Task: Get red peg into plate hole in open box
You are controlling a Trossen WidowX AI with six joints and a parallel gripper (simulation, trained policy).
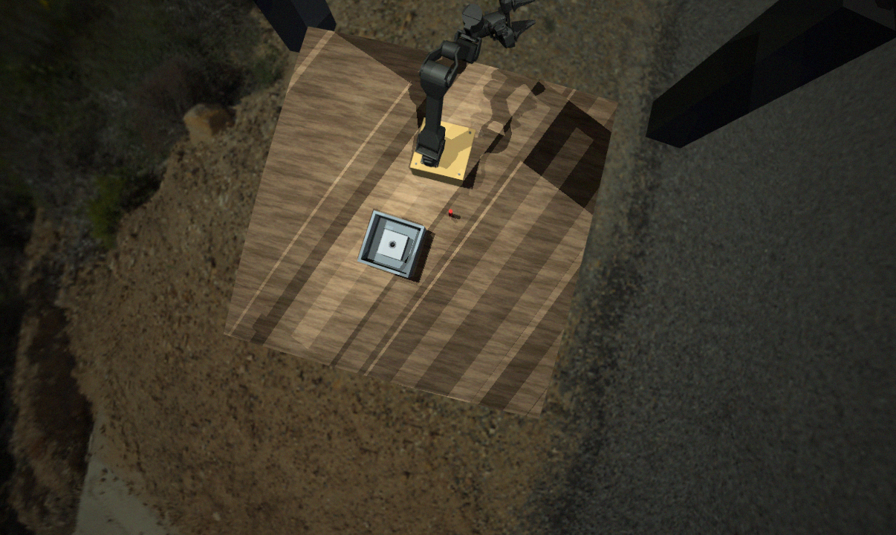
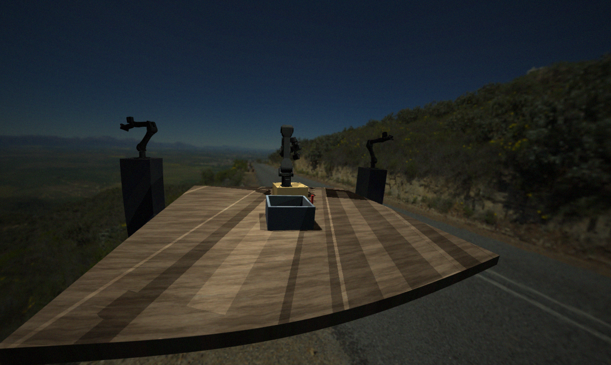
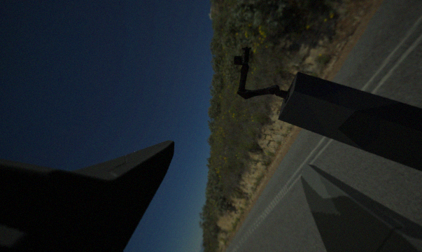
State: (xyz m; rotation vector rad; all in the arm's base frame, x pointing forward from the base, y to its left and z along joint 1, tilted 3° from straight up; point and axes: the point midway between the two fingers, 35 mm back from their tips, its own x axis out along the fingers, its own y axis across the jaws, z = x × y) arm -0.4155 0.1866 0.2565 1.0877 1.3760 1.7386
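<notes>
The red peg is 610 mm ahead of my gripper tip, 310 mm below it and 90 mm to the right of it. From my gripper tip the other things lie so: plate (770 mm ahead, 310 mm below, 260 mm to the right); grey-blue box (770 mm ahead, 330 mm below, 260 mm to the right).
</notes>
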